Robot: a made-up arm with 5 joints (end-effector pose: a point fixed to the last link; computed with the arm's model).
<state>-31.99 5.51 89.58 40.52 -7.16</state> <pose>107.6 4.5 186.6 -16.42 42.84 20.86</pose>
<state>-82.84 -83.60 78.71 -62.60 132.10</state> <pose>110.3 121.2 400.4 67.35 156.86 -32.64</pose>
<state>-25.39 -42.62 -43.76 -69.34 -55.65</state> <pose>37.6 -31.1 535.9 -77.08 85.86 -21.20</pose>
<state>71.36 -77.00 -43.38 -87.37 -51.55</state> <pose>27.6 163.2 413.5 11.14 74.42 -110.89</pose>
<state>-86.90 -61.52 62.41 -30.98 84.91</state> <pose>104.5 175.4 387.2 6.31 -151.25 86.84</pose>
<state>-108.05 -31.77 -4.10 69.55 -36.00</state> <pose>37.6 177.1 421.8 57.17 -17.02 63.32</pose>
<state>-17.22 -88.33 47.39 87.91 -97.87</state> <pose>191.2 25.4 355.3 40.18 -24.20 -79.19</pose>
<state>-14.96 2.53 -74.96 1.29 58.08</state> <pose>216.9 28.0 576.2 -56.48 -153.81 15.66</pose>
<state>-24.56 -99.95 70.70 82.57 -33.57</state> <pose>194.5 41.6 309.3 18.63 -31.67 -11.39</pose>
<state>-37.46 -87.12 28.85 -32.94 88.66</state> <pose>111.4 9.6 504.3 73.56 163.64 1.67</pose>
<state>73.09 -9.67 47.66 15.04 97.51</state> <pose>143.3 -199.1 241.9 -36.97 -3.95 20.87</pose>
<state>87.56 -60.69 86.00 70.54 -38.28</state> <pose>87.2 -98.1 225.7 2.88 6.69 -128.49</pose>
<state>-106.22 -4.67 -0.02 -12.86 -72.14</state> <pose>20.9 255.6 415.9 108.53 1.09 21.44</pose>
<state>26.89 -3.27 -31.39 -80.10 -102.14</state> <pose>214.7 -70.5 524.8 -104.92 129.47 -33.39</pose>
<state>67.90 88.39 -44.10 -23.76 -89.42</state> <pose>197.9 -284.0 149.5 19.84 -92.10 -133.85</pose>
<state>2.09 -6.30 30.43 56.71 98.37</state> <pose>285.7 -13.2 257.5 -7.72 -6.75 93.27</pose>
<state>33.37 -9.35 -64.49 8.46 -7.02</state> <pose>181.9 -68.3 577.9 -31.98 -153.33 -12.58</pose>
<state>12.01 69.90 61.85 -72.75 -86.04</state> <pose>170.2 -23.4 130.2 21.93 -27.66 -98.09</pose>
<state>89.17 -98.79 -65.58 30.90 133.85</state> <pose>79.7 230.6 378.4 129.71 -47.51 19.69</pose>
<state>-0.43 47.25 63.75 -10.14 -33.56</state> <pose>156.7 -5.5 131.6 -3.48 10.48 -35.81</pose>
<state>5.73 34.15 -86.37 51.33 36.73</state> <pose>352.0 -32.4 463.1 -31.10 -86.21 21.99</pose>
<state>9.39 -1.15 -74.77 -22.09 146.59</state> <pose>171.3 -19.7 582.8 171.72 40.92 11.39</pose>
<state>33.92 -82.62 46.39 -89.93 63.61</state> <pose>107.6 -19.7 463.1 106.28 97.83 10.97</pose>
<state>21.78 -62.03 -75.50 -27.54 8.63</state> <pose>-96.8 67.8 456.8 25.11 102.14 -11.20</pose>
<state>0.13 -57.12 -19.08 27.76 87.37</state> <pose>145.1 -6.1 542.9 -97.62 -107.08 36.95</pose>
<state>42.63 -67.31 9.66 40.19 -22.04</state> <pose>163.9 -77.1 483.1 -17.34 -110.76 -45.68</pose>
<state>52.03 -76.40 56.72 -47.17 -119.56</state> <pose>157.7 -97.8 445.4 100.91 -143.27 -35.85</pose>
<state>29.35 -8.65 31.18 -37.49 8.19</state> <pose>305.0 -128.3 348.7 -31.52 -100.72 -16.81</pose>
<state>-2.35 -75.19 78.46 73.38 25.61</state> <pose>208.0 -1.1 260.2 -2.39 -13.24 25.06</pose>
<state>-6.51 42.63 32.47 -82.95 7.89</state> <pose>320.2 20.3 214.8 1.20 -97.97 8.64</pose>
